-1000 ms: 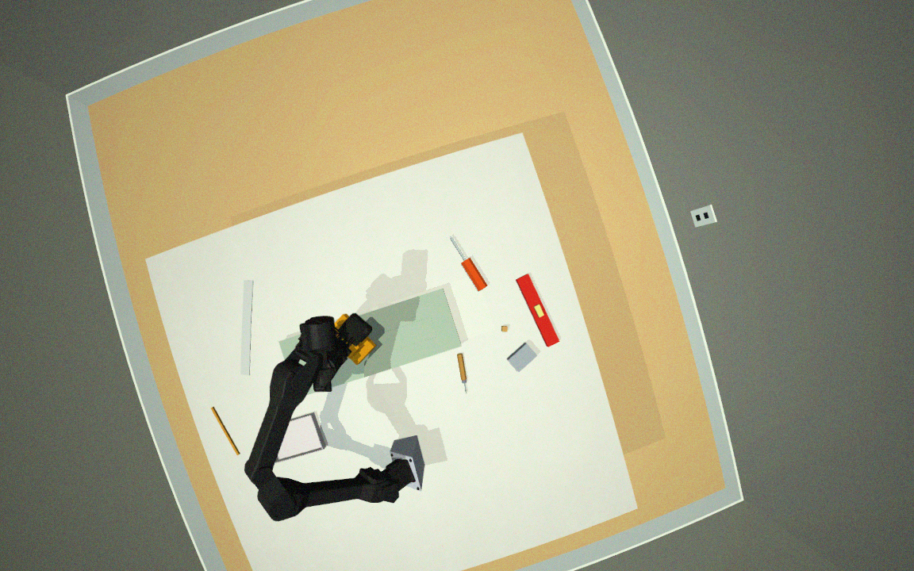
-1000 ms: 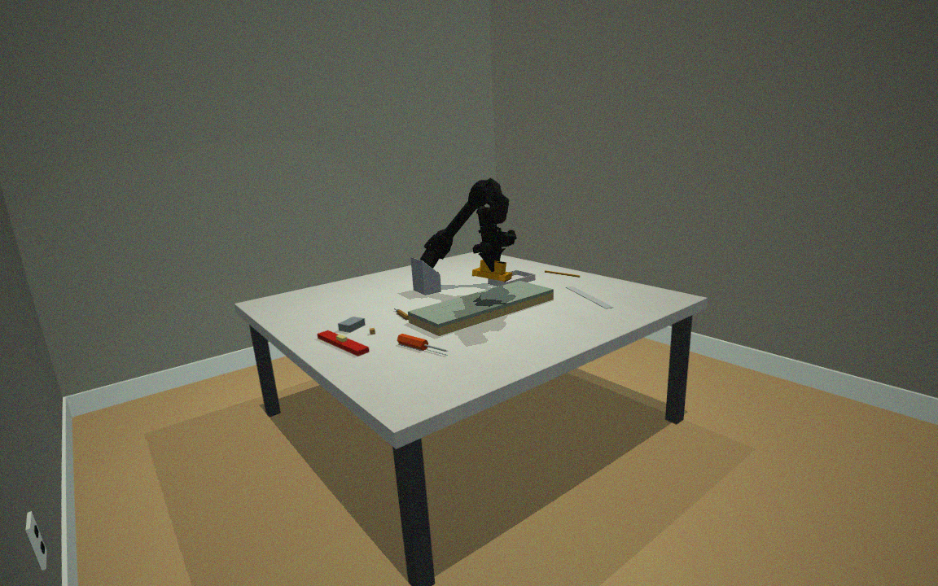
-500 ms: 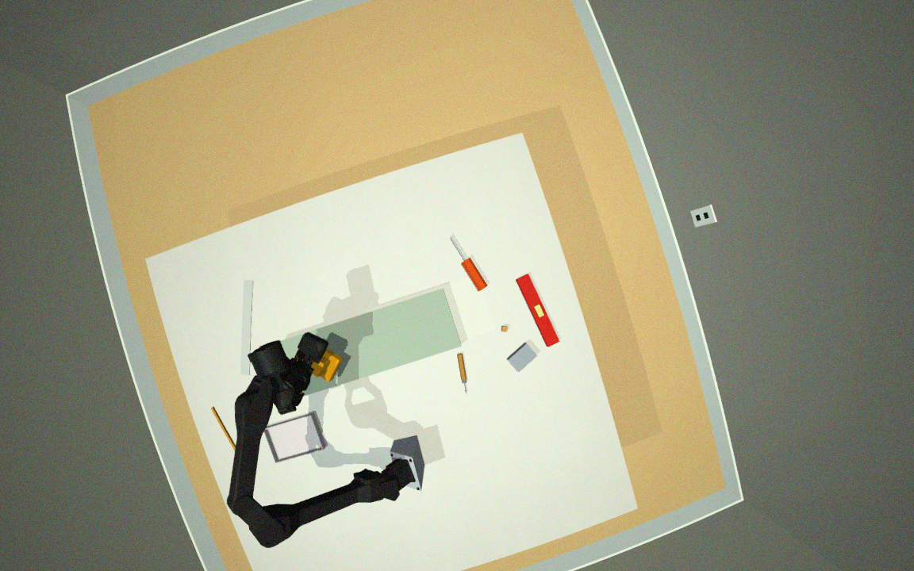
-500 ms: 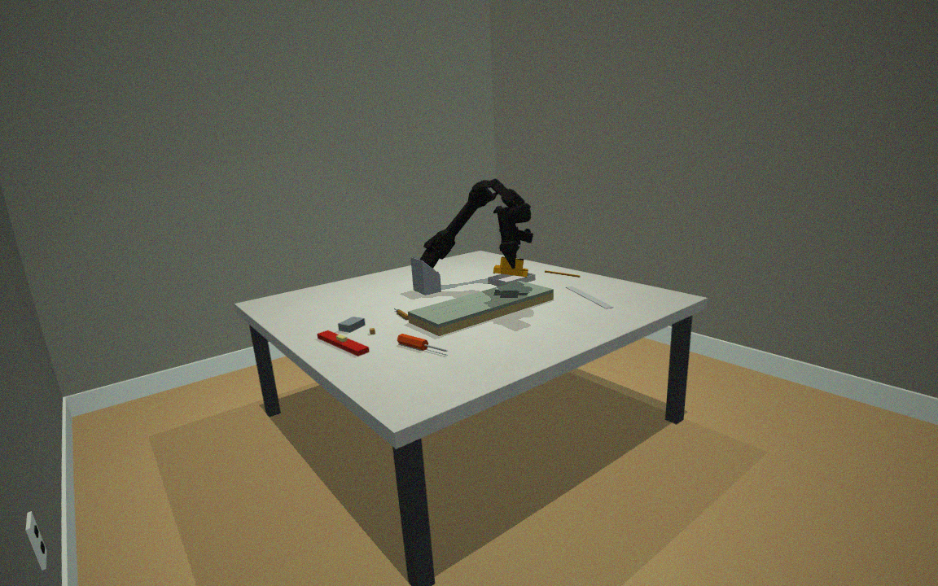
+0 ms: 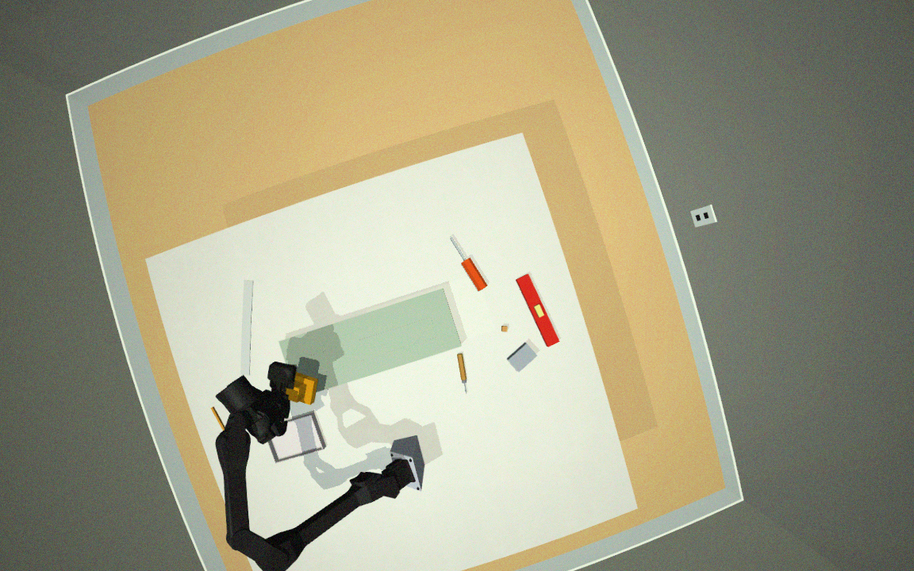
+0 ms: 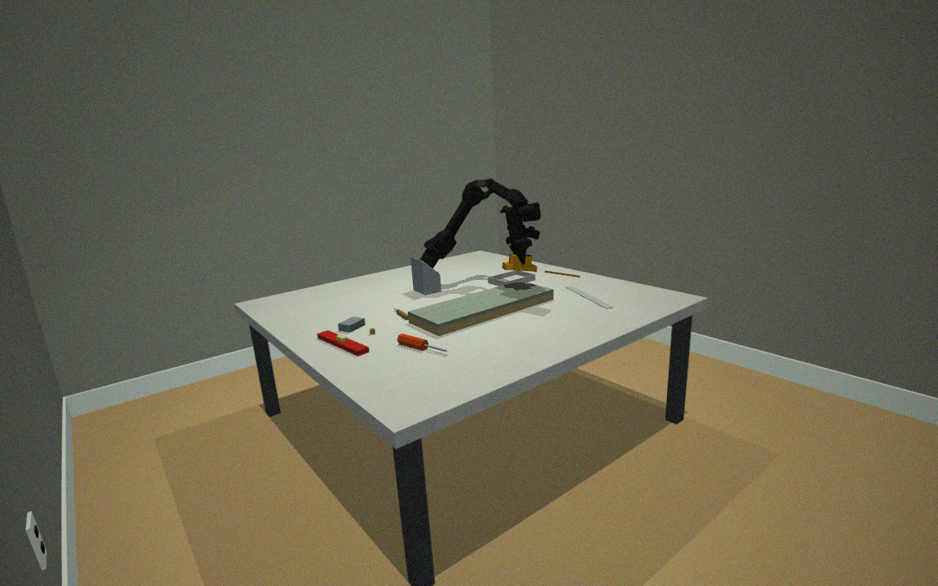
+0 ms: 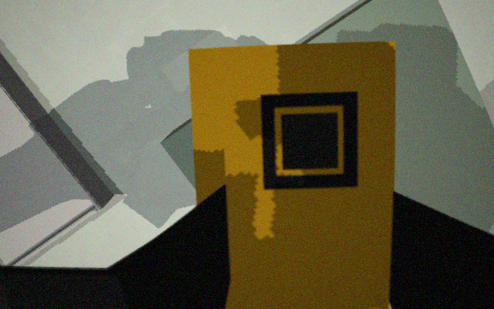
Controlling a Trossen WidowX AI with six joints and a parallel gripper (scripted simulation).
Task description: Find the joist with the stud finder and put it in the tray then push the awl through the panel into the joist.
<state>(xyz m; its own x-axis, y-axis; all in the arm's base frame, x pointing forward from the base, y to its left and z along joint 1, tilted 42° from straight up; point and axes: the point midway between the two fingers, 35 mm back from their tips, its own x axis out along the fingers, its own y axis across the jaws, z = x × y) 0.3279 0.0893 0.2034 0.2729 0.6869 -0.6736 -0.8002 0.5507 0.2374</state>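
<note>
The grey tray is 17 cm behind my gripper tip, 11 cm to the left of it and 11 cm below it. Round my gripper tip: yellow stud finder (1 cm to the left, 2 cm above); pencil (7 cm behind, 33 cm to the left, 12 cm below); ruler (21 cm ahead, 13 cm to the left, 12 cm below).
</note>
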